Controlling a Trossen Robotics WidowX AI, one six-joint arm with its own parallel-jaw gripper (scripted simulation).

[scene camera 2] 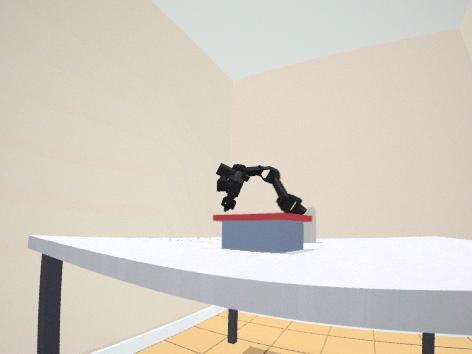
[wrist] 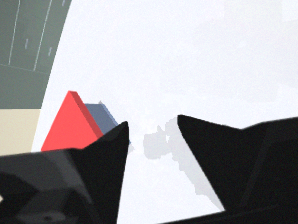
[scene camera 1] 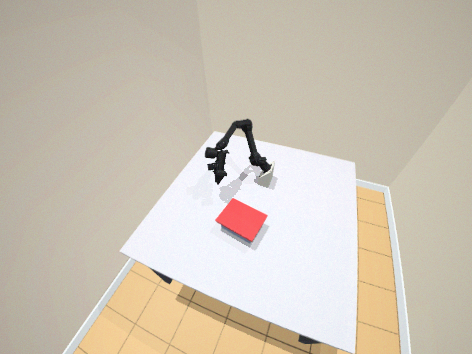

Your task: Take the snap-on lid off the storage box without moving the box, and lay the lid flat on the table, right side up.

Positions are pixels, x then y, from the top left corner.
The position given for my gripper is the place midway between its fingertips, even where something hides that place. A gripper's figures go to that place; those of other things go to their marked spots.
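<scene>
You'd find my gripper (wrist: 153, 122) 110 mm from the lens, and there's a red lid (wrist: 73, 126) that's 300 mm from the lens.
</scene>
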